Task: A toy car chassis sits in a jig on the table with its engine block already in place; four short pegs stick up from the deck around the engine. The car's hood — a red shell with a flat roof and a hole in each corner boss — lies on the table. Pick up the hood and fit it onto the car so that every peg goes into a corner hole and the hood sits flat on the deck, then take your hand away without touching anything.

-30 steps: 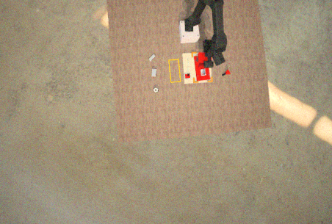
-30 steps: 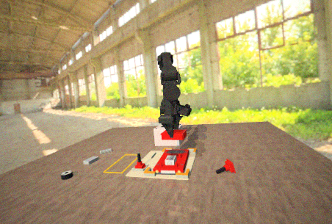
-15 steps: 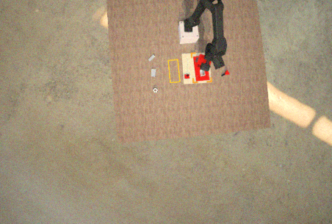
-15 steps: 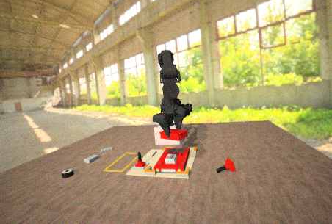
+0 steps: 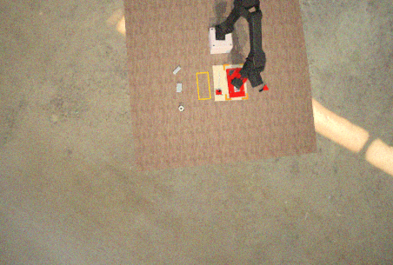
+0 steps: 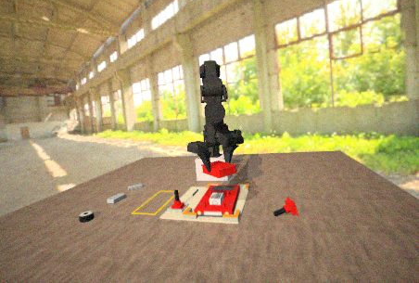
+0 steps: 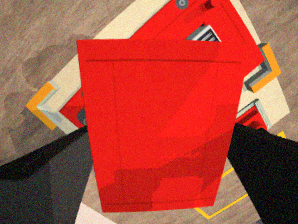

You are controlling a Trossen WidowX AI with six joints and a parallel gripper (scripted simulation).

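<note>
The engine block lies 50 mm ahead of my gripper tip, 10 mm to the left of it and 80 mm below it. Round my gripper tip: red hood 10 mm above.
</note>
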